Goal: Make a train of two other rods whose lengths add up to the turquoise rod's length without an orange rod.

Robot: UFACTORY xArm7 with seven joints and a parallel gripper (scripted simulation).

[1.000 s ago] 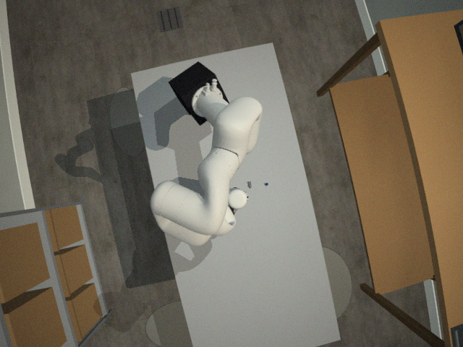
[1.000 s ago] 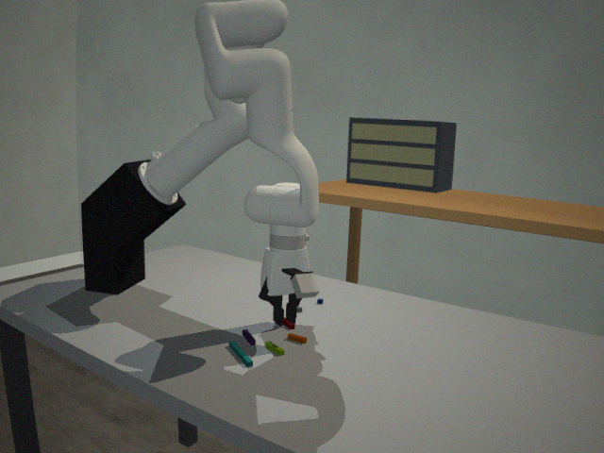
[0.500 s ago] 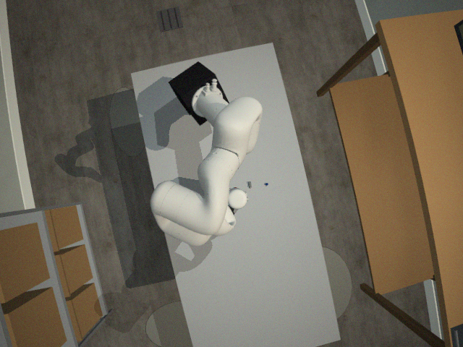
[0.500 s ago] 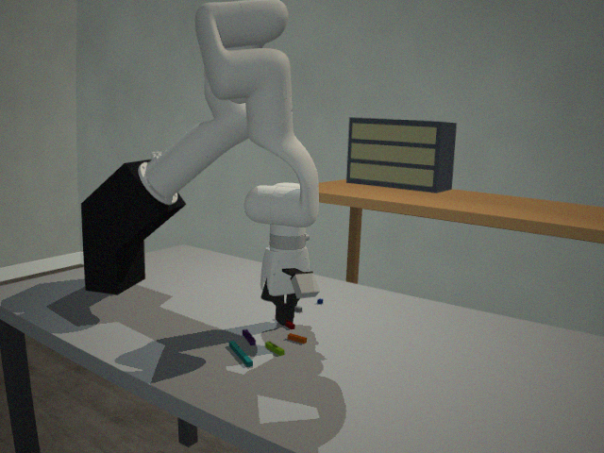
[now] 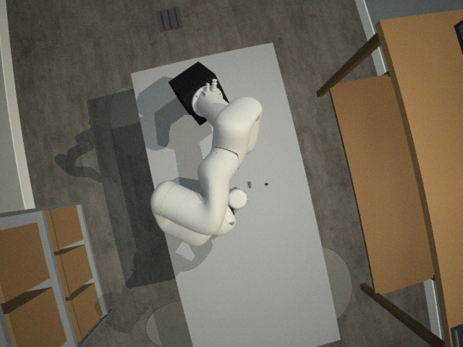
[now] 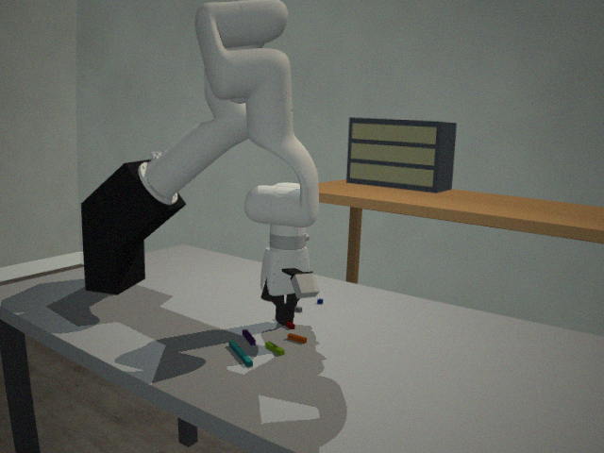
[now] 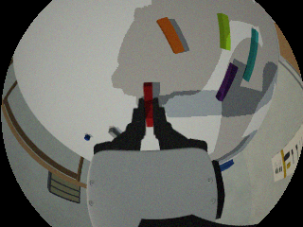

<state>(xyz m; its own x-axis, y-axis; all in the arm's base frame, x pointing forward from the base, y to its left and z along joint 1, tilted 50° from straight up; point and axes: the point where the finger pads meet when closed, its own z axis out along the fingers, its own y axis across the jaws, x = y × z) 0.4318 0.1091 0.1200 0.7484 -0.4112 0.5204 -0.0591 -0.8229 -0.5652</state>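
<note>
Right now the red rod is 2 cm below my hand. Round my hand: purple rod 4 cm ahead, 11 cm to the right, 2 cm below; then orange rod 9 cm ahead, 3 cm to the right, 2 cm below; then grey rod 6 cm behind, 7 cm to the left, 2 cm below.
</note>
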